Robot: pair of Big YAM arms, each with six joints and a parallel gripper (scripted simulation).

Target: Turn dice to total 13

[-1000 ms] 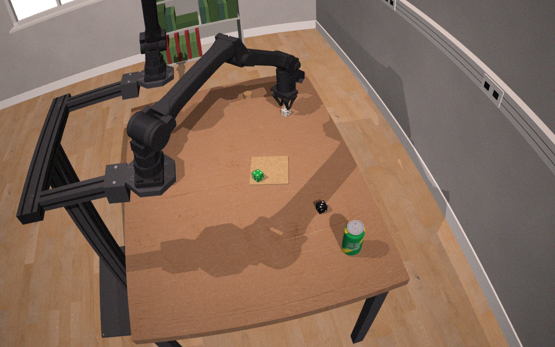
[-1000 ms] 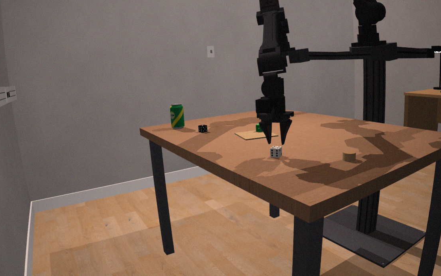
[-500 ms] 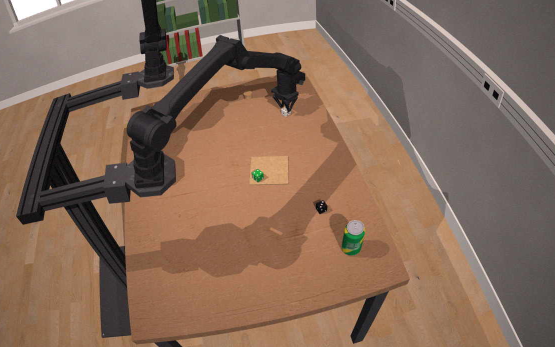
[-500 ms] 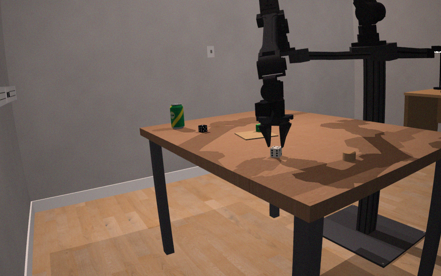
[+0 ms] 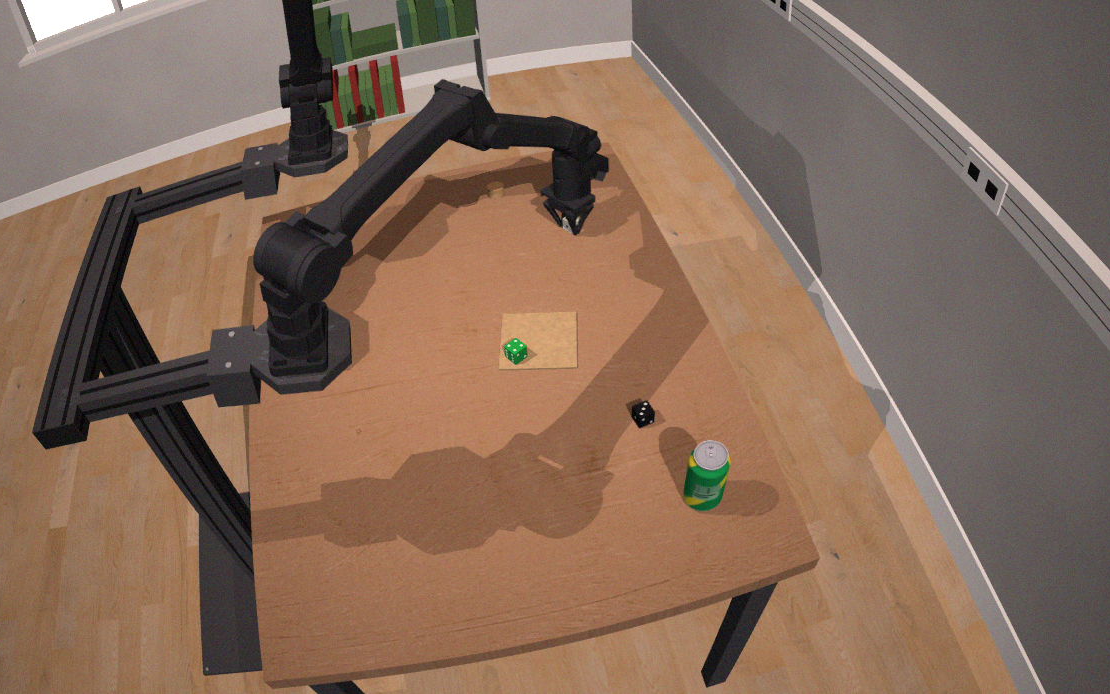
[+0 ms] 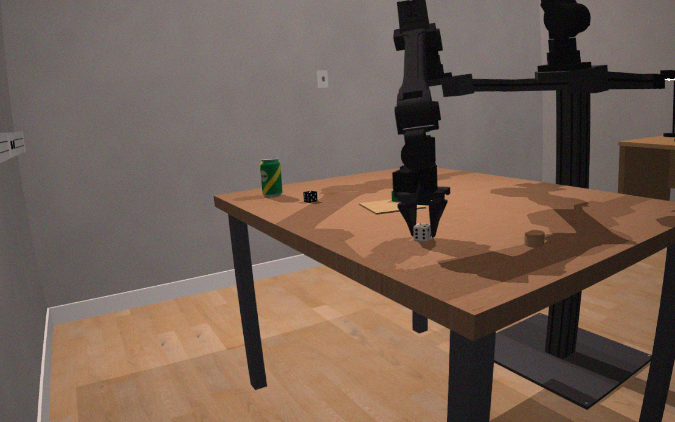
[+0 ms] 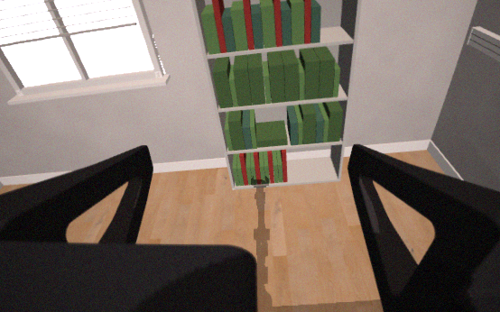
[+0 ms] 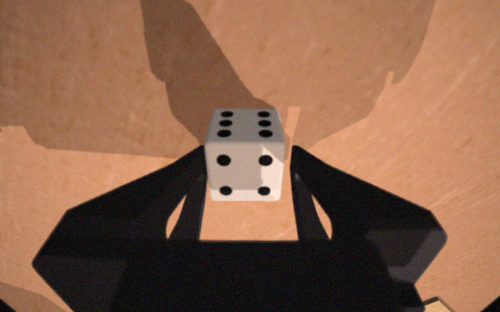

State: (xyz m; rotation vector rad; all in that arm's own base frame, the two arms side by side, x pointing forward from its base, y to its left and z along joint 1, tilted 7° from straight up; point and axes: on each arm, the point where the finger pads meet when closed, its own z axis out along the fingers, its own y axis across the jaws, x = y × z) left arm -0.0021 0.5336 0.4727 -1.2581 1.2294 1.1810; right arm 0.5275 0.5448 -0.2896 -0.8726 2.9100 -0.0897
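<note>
Now: the mat 30 cm to the right of my right hand, 13 cm behind it and 1 cm below it. Round my right hand: green die: 33 cm to the right, 18 cm behind, 1 cm above; then small wooden cylinder: 19 cm to the left, 13 cm behind.
</note>
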